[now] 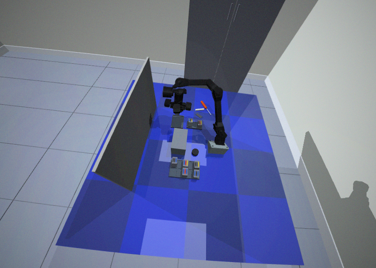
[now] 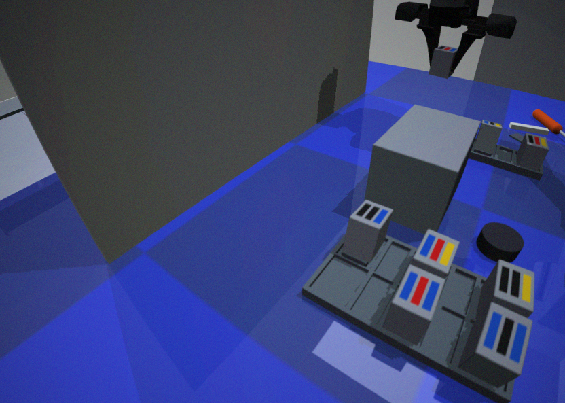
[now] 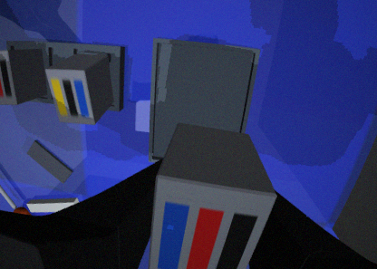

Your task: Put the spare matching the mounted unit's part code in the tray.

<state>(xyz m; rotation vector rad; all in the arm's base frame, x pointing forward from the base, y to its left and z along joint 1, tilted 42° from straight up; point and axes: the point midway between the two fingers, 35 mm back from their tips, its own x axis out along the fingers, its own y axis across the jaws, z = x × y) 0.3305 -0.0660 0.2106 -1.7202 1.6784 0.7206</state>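
My gripper tip is now 130 mm above the flat grey tray. Also, from my gripper tip: spare block: 20 mm above; black puck: 260 mm to the left, 160 mm behind, 120 mm below; tall grey panel: 210 mm ahead, 200 mm to the left, 90 mm above.
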